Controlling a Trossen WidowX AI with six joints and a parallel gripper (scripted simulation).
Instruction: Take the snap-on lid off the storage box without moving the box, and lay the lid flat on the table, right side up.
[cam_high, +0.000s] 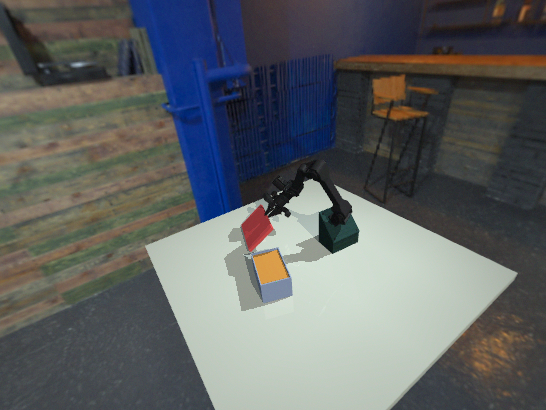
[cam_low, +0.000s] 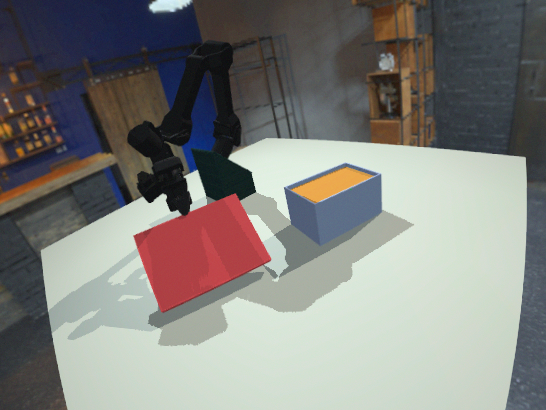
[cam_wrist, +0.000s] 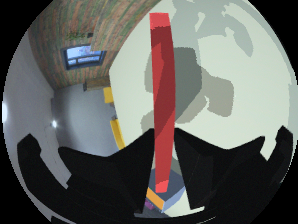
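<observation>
The red lid lies 6 cm ahead of my gripper tip, 2 cm to the right of it and 5 cm below it. Also, from my gripper tip: storage box (18 cm ahead, 30 cm to the left, 8 cm below).
</observation>
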